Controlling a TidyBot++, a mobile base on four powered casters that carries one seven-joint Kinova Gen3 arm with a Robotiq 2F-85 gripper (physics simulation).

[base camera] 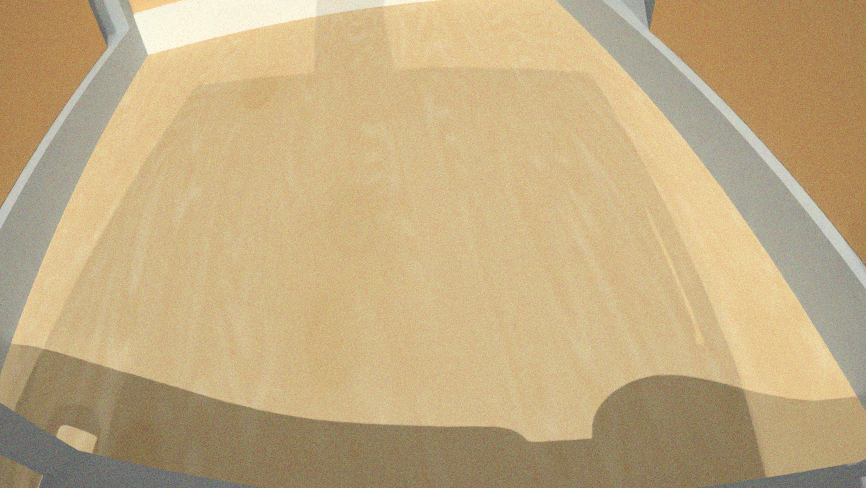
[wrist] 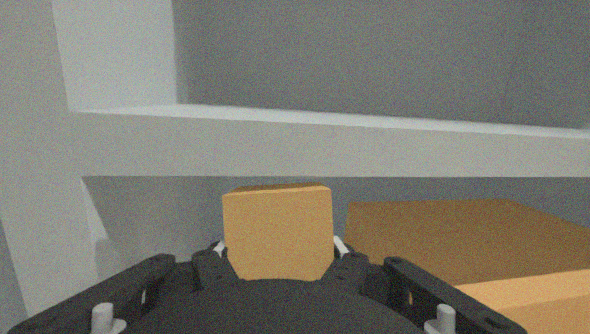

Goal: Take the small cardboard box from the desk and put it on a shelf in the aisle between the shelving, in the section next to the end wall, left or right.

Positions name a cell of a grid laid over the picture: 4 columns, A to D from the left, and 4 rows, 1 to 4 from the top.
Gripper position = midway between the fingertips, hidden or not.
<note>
In view: my gripper (wrist: B3) and a small cardboard box (wrist: B3).
The base camera view misses the small cardboard box: it is out of frame.
</note>
